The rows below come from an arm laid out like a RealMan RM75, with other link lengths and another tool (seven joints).
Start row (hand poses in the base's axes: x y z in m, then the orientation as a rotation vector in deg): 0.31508, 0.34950, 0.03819, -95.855, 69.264, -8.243
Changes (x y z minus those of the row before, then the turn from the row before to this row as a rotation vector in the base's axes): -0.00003, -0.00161, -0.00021, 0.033, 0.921, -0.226; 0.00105, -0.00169, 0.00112, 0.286, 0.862, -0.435; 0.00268, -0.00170, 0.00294, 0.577, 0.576, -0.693; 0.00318, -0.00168, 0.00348, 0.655, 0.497, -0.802; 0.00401, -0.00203, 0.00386, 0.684, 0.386, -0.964; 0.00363, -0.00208, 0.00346, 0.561, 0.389, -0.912; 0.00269, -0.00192, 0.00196, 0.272, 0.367, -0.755; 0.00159, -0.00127, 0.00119, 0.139, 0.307, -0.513; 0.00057, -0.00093, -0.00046, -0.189, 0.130, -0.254; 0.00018, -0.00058, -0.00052, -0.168, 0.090, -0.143; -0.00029, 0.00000, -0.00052, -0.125, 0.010, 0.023; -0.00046, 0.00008, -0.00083, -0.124, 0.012, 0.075; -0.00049, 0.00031, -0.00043, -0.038, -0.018, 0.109; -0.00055, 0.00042, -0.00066, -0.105, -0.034, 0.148; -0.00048, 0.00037, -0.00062, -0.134, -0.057, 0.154
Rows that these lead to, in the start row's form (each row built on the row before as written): 0.31505, 0.34789, 0.03798, -95.926, 70.140, -7.604; 0.31610, 0.34620, 0.03910, -95.635, 71.119, -6.980; 0.31878, 0.34450, 0.04204, -94.861, 72.062, -6.561; 0.32196, 0.34282, 0.04552, -93.928, 73.021, -6.223; 0.32597, 0.34079, 0.04938, -92.836, 74.020, -6.054; 0.32960, 0.33871, 0.05284, -91.876, 74.987, -5.932; 0.33229, 0.33679, 0.05480, -91.249, 75.844, -5.924; 0.33388, 0.33552, 0.05599, -90.873, 76.476, -5.904; 0.33445, 0.33459, 0.05553, -90.897, 76.807, -6.087; 0.33463, 0.33401, 0.05501, -90.966, 77.015, -6.219; 0.33434, 0.33401, 0.05449, -91.088, 77.021, -6.283; 0.33388, 0.33409, 0.05366, -91.244, 76.987, -6.313; 0.33339, 0.33440, 0.05323, -91.343, 76.890, -6.287; 0.33284, 0.33482, 0.05257, -91.519, 76.758, -6.296; 0.33236, 0.33519, 0.05195, -91.718, 76.607, -6.339
